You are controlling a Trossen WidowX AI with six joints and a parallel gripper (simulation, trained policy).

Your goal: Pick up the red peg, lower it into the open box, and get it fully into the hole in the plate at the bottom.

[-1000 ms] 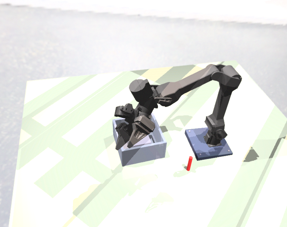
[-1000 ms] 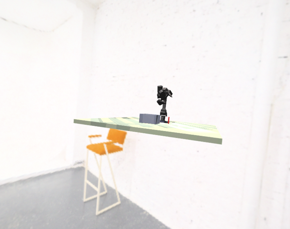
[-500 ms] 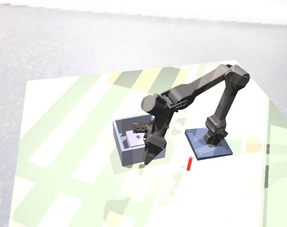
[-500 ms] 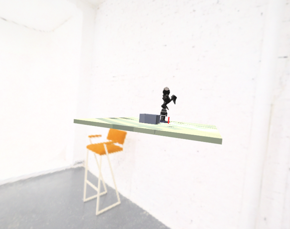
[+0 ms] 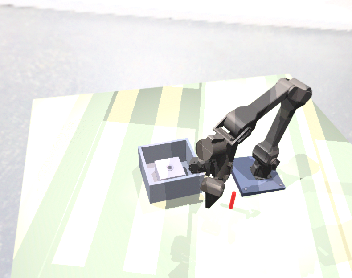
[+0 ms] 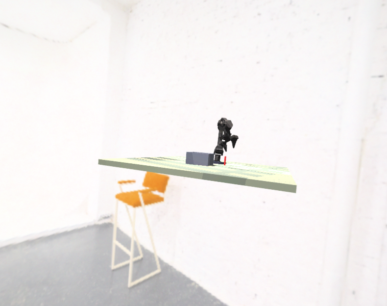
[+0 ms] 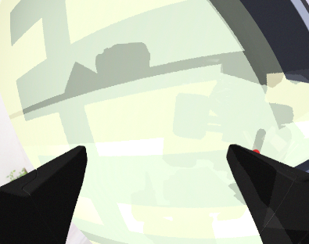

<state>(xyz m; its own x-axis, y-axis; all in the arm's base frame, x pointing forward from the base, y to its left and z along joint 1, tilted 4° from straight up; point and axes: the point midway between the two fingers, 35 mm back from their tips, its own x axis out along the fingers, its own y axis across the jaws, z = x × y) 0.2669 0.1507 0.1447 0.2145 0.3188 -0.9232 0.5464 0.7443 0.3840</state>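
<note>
My gripper tip is 11 cm past the red peg, 5 cm to the left of it and 10 cm above it. From my gripper tip the other things lie so: grey-blue box (6 cm ahead, 23 cm to the right, 11 cm below); pale plate (6 cm ahead, 23 cm to the right, 9 cm below).
</note>
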